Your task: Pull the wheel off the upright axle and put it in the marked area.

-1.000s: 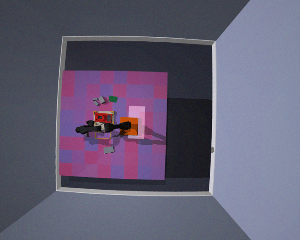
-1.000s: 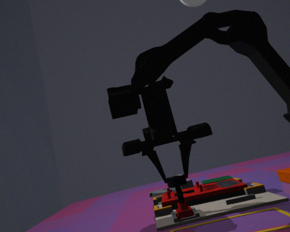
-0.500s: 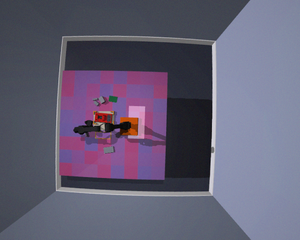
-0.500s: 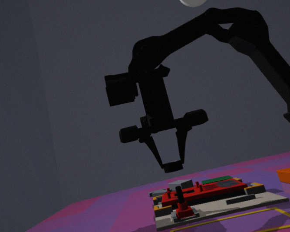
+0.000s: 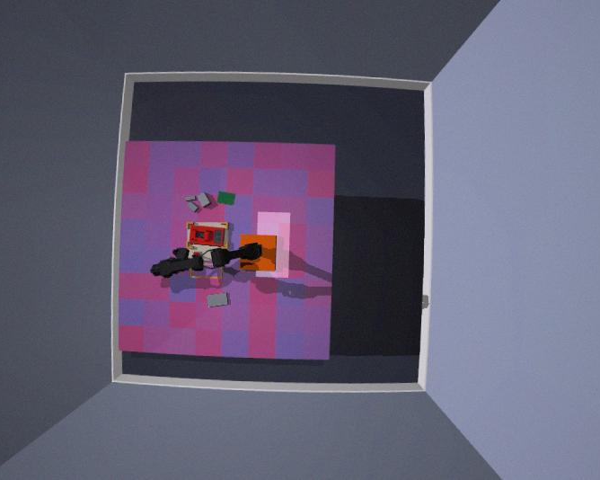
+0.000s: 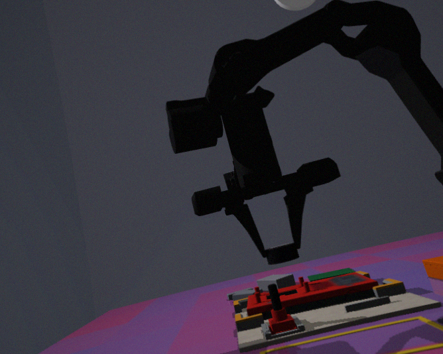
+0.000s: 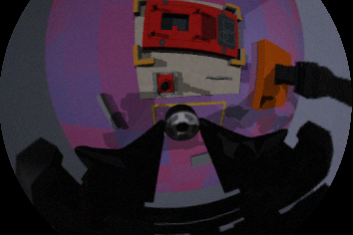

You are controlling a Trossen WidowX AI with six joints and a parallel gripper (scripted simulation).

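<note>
Right now the thin upright axle is 20 mm ahead of my gripper tip, 30 mm to the right of it and 70 mm below it. The rest, counted from my gripper tip: dark wheel: right at my gripper tip; then thin grey bar: 180 mm ahead, 10 mm to the left, 90 mm below; then grey base board: 50 mm behind, 130 mm to the right, 90 mm below.
</note>
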